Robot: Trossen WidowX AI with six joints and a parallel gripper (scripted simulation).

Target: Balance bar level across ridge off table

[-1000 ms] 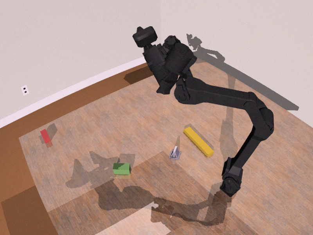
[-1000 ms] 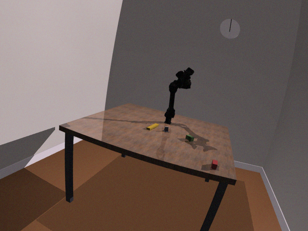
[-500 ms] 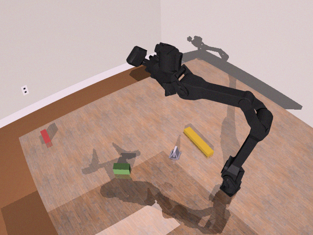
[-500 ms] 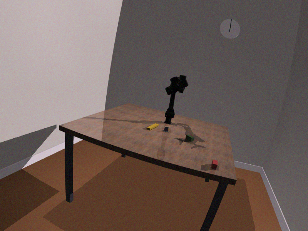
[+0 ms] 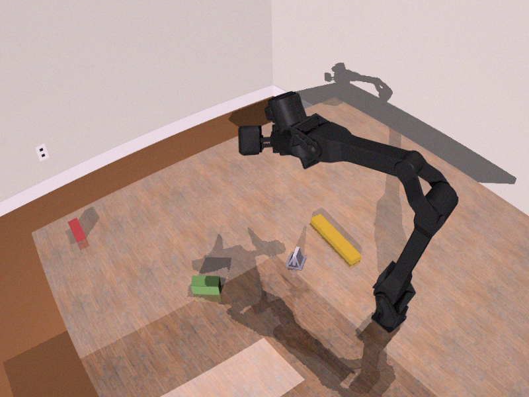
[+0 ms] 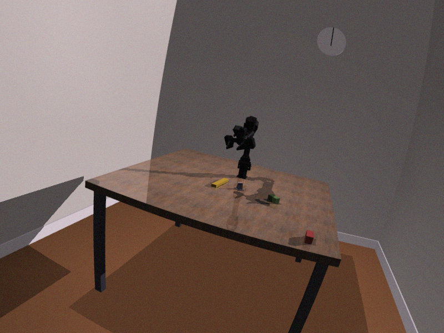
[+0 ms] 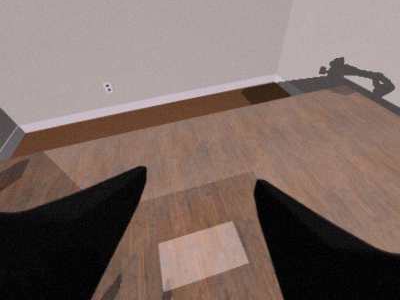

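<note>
The yellow bar lies 18 cm behind my gripper tip, 8 cm to the right of it and 26 cm below it. From my gripper tip the other things lie so: red block (29 cm ahead, 50 cm to the left, 25 cm below); then green block (11 cm behind, 27 cm to the left, 25 cm below).
</note>
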